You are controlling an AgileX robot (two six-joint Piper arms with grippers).
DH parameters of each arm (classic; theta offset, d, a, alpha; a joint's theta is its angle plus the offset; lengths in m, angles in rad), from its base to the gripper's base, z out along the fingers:
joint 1: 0 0.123 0 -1.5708
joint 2: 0.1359 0 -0.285 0
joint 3: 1.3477 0 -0.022 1.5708
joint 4: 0 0.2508 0 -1.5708
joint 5: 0 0 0.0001 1.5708
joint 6: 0 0.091 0 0
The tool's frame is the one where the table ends.
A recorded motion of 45 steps. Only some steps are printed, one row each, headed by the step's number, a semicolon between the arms.
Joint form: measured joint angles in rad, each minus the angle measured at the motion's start. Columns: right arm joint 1, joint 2, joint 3, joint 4, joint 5, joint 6; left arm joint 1, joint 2, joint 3, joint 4, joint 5, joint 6.
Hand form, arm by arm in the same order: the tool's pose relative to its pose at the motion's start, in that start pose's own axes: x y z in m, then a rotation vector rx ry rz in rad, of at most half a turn. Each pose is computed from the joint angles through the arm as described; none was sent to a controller.
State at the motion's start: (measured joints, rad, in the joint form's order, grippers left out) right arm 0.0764 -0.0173 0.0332 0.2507 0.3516 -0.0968; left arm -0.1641 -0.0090 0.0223 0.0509 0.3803 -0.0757
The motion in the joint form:
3: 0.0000 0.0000 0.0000 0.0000 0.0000 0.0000; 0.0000 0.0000 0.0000 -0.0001 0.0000 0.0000
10: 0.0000 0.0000 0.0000 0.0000 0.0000 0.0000; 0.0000 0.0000 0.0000 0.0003 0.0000 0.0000
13: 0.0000 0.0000 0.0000 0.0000 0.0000 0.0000; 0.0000 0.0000 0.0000 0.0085 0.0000 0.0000
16: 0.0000 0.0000 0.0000 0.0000 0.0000 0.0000; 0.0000 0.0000 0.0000 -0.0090 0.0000 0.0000
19: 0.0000 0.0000 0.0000 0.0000 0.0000 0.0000; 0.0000 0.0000 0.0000 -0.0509 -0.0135 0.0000
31: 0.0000 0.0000 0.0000 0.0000 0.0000 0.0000; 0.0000 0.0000 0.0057 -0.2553 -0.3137 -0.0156
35: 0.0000 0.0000 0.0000 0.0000 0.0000 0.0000; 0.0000 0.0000 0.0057 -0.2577 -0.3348 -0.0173
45: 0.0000 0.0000 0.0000 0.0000 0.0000 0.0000; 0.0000 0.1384 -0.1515 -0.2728 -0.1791 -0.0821
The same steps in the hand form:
3: 0.0000 0.0000 0.0000 0.0000 0.0000 0.0000; 0.0000 0.0000 0.0000 0.0000 0.0000 -0.0001
10: 0.0000 0.0000 0.0000 0.0000 0.0000 0.0000; 0.0000 0.0000 0.0000 -0.0001 0.0000 0.0003
13: 0.0000 0.0000 0.0000 0.0000 0.0000 0.0000; 0.0000 0.0003 0.0000 -0.0031 -0.0002 0.0079
16: 0.0000 0.0000 0.0000 0.0000 0.0000 0.0000; 0.0000 -0.0003 0.0000 0.0033 0.0003 -0.0084
19: 0.0000 0.0000 0.0000 0.0000 0.0000 0.0000; -0.0011 -0.0018 0.0000 0.0195 -0.0121 -0.0474
31: 0.0000 0.0000 0.0000 0.0000 0.0000 0.0000; -0.0263 -0.0037 -0.0037 0.0817 -0.3006 -0.2655
35: 0.0000 0.0000 0.0000 0.0000 0.0000 0.0000; -0.0281 -0.0033 -0.0043 0.0817 -0.3216 -0.2702
45: 0.0000 0.0000 0.0000 0.0000 0.0000 0.0000; -0.0597 -0.0073 -0.0077 0.1013 -0.1809 -0.3432

